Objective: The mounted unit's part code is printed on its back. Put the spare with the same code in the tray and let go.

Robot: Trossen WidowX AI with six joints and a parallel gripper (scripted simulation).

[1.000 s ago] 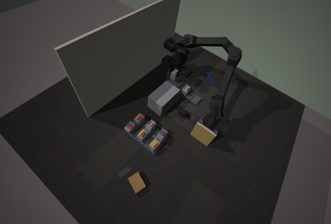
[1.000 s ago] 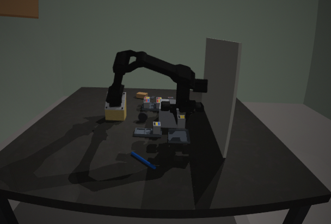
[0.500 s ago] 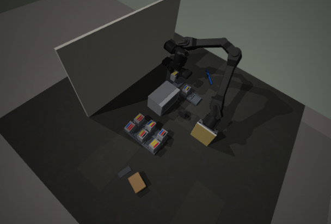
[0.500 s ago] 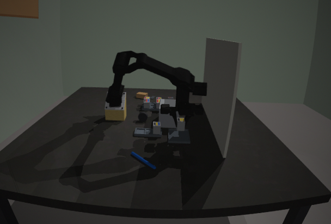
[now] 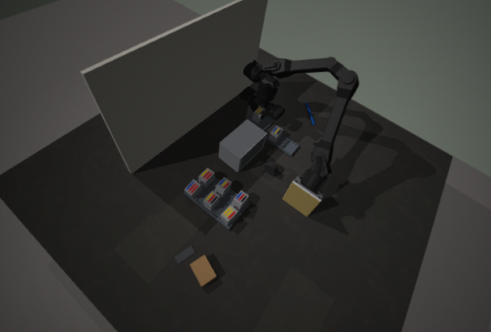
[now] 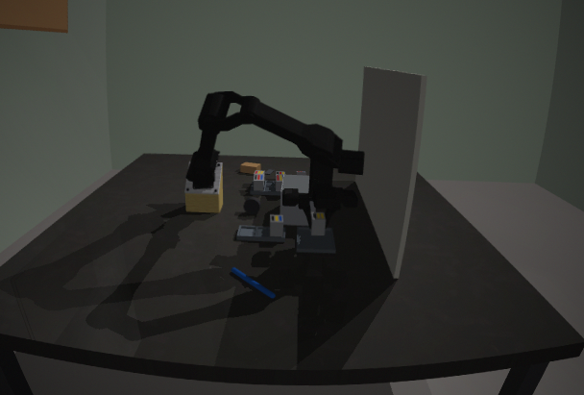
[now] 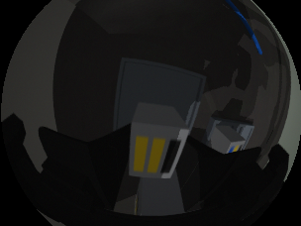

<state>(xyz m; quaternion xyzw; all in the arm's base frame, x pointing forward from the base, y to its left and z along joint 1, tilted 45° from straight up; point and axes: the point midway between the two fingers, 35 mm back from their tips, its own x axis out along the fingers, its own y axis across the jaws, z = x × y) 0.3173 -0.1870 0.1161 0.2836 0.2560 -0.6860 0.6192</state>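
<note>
Right now the grey spare is 20 mm above my gripper tip. Round my gripper tip: blue pen (170 mm behind, 200 mm to the right, 30 mm below); grey mounted unit (30 mm behind, 190 mm to the left, 10 mm above); dark tray (30 mm below).
</note>
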